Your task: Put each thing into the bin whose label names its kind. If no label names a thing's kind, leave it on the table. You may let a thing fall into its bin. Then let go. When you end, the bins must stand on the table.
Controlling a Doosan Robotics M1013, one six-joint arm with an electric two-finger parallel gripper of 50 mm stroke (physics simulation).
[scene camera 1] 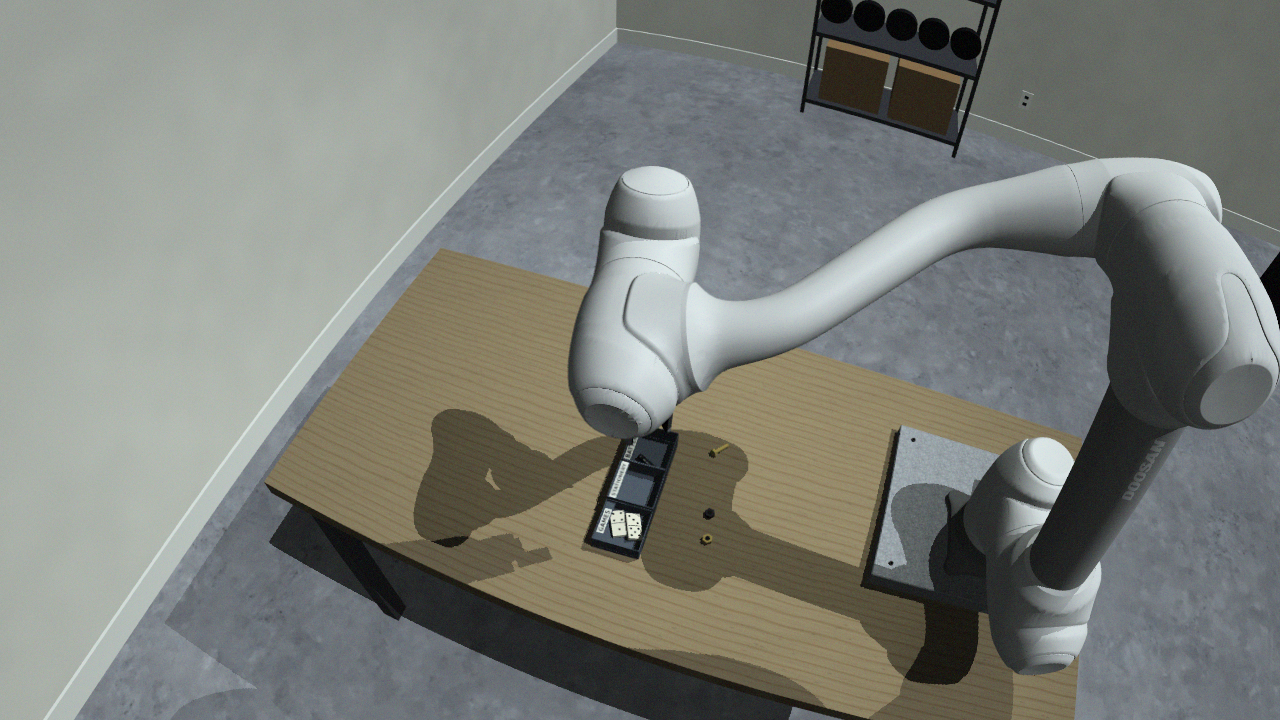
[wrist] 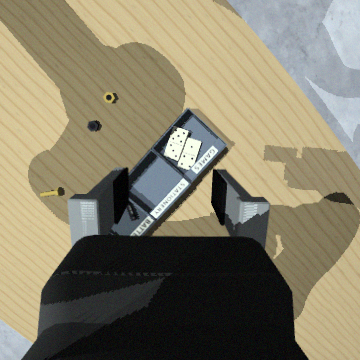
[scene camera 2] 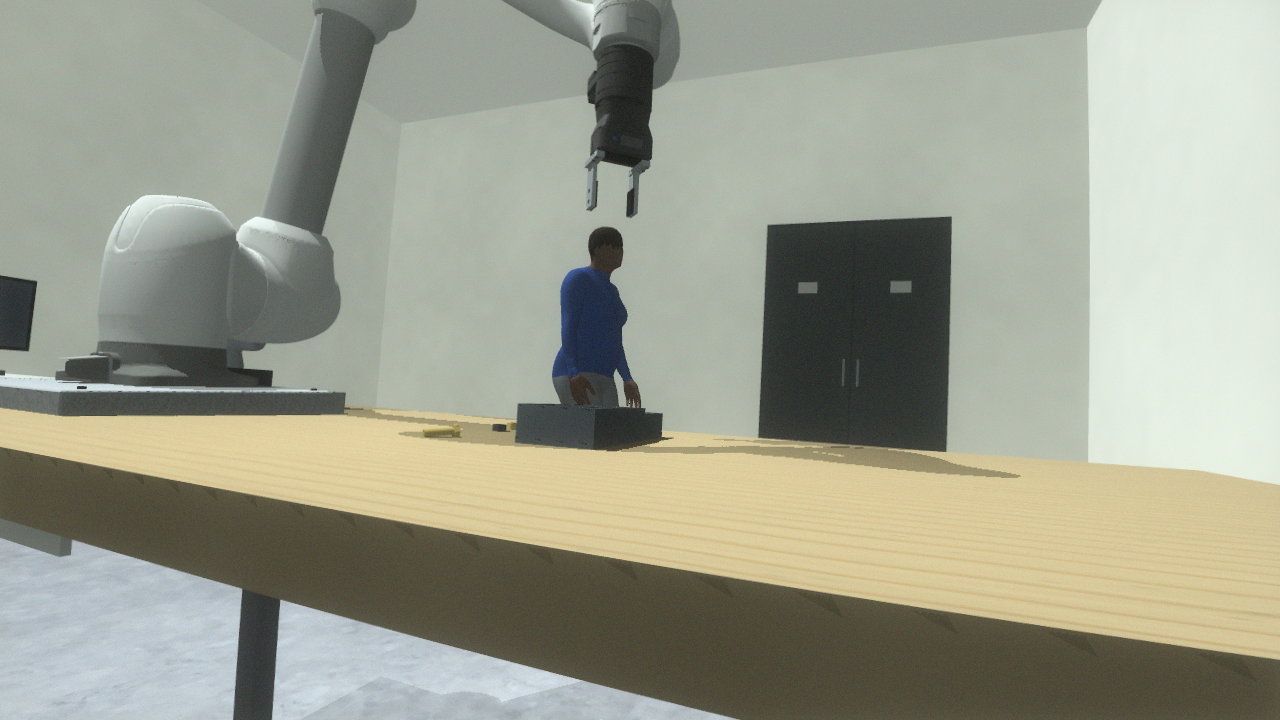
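Where they show: gripper, fingertip midpoint: (wrist: 169,185) (scene camera 2: 611,212); arm's base, origin of the base link: (scene camera 1: 986,539) (scene camera 2: 162,383).
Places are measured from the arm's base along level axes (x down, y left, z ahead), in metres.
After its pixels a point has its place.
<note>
My gripper (scene camera 2: 612,213) @(y 0.104, x -0.266, z 0.645 m) (wrist: 169,185) @(y 0.104, x -0.266, z 0.645 m) is open and empty, high above the bins. Three joined dark bins stand on the table: the GAMES bin (wrist: 206,134) @(y 0.150, x 0.024, z 0.686 m) (scene camera 1: 611,540) @(y 0.142, x 0.023, z 0.686 m), the STATIONERY bin (wrist: 159,177) @(y 0.045, x 0.024, z 0.674 m) (scene camera 1: 637,489) @(y 0.029, x 0.023, z 0.671 m) and a bin (scene camera 1: 658,450) @(y -0.064, x 0.024, z 0.656 m) whose label reads "BATT" in the wrist view, partly hidden by my gripper. Two white dominoes (wrist: 177,144) @(y 0.108, x 0.012, z 0.660 m) (wrist: 190,154) @(y 0.109, x 0.016, z 0.687 m) lie in the GAMES bin. The STATIONERY bin is empty. A small dark thing (wrist: 132,211) @(y -0.029, x 0.015, z 0.676 m) (scene camera 1: 644,459) @(y -0.031, x 0.014, z 0.674 m) lies in the battery bin. A yellow bolt (wrist: 52,192) @(y -0.093, x 0.021, z 0.550 m) (scene camera 1: 718,450) @(y -0.092, x 0.021, z 0.548 m) (scene camera 2: 441,431) @(y -0.102, x 0.025, z 0.548 m), a dark nut (wrist: 93,125) @(y 0.043, x 0.022, z 0.537 m) (scene camera 1: 708,514) @(y 0.047, x 0.022, z 0.537 m) and a brass nut (wrist: 109,97) @(y 0.095, x 0.022, z 0.530 m) (scene camera 1: 706,539) @(y 0.097, x 0.023, z 0.529 m) lie on the table.
The arm's grey base plate (scene camera 1: 914,465) @(y -0.139, x 0.003, z 0.162 m) (scene camera 2: 179,402) @(y -0.122, x 0.016, z 0.207 m) lies on the table (scene camera 1: 375,376) @(y -0.072, x 0.031, z 1.272 m) (scene camera 2: 805,537) @(y -0.377, x 0.031, z 0.904 m), on the robot's side of the loose things. A person in blue (scene camera 2: 591,313) stands beyond the table. A rack (scene camera 1: 964,116) stands far behind.
</note>
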